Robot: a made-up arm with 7 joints.
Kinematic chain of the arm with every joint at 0, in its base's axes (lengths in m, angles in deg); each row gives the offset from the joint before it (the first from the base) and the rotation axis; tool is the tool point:
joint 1: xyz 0 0 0.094 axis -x
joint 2: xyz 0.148 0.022 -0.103 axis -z
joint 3: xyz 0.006 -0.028 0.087 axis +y
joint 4: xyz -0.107 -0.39 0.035 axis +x
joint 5: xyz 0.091 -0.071 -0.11 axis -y
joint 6: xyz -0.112 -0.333 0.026 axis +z
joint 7: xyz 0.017 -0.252 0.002 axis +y
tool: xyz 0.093 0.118 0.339
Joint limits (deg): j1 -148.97..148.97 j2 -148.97..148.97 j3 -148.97..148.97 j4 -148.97..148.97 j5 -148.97..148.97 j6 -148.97..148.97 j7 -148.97..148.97
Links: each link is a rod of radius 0.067 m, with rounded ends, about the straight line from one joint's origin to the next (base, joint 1, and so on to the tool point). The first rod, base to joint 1, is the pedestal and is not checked.
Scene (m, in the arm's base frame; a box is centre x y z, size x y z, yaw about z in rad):
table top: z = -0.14
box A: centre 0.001 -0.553 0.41 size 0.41 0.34 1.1 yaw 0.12
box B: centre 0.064 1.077 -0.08 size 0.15 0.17 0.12 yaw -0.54
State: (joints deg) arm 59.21 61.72 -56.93 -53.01 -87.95 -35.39 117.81
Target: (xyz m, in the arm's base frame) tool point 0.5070 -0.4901 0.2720
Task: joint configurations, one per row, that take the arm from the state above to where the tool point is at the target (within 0.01 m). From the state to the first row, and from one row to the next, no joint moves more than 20 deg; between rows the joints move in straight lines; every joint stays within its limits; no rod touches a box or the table.
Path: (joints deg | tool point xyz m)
1: 74.71 52.26 -61.93 -48.02 -84.31 -39.55 125.60 | -0.9137 -0.0773 0.2350
2: 90.22 42.80 -66.93 -43.04 -80.66 -43.70 133.39 | -0.8486 -0.1283 0.4436
3: 105.72 33.34 -71.93 -38.05 -77.02 -47.86 141.18 | -0.7312 -0.0654 0.6620
4: 121.23 23.88 -76.92 -33.06 -73.37 -52.02 148.97 | -0.5652 0.1006 0.8281
5: 106.00 9.57 -66.10 -29.00 -68.49 -51.42 144.05 | -0.3613 0.0219 1.0192
6: 90.78 -4.73 -55.28 -24.95 -63.60 -50.82 139.13 | -0.0823 -0.1718 1.1358
7: 75.56 -19.04 -44.45 -20.89 -58.72 -50.22 134.21 | 0.2390 -0.4203 1.1086
8: 60.34 -33.34 -33.63 -16.83 -53.83 -49.63 129.29 | 0.5627 -0.6314 0.9213
9: 52.64 -51.14 -44.08 -35.00 -68.27 -56.83 134.21 | 0.6509 -0.5819 0.8455
10: 44.95 -68.93 -54.52 -53.18 -82.70 -64.04 139.13 | 0.6522 -0.5673 0.7032
11: 37.25 -86.73 -64.97 -71.35 -97.14 -71.24 144.05 | 0.5987 -0.5559 0.4970
12: 29.56 -104.53 -75.42 -89.52 -111.58 -78.44 148.97 | 0.5070 -0.4901 0.2720

